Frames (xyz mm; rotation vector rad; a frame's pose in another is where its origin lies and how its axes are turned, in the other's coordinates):
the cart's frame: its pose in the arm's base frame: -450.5 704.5 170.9 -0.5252 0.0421 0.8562
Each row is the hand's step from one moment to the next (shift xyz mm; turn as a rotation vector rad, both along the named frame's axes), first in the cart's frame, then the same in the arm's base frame.
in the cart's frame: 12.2 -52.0 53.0 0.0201 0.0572 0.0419
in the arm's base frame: 36.9 5.0 65.4 -0.0356 0.0641 0.0074
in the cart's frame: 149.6 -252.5 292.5 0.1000 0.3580 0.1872
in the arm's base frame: 233.2 104.4 326.2 -0.2269 0.3487 -0.0128
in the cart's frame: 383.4 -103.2 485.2 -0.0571 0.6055 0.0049
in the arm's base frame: 246.2 438.5 374.4 -0.4802 0.2867 -0.2390
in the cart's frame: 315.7 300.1 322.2 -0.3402 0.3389 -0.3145
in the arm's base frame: -64.8 532.3 77.4 -0.4187 -0.2032 -0.3360
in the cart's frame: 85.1 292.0 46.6 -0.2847 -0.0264 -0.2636
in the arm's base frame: -164.5 238.4 -103.9 -0.1242 -0.3366 -0.1499
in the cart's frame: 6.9 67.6 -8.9 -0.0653 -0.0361 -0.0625
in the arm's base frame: -43.2 37.1 -38.1 -0.0062 -0.0943 -0.0234
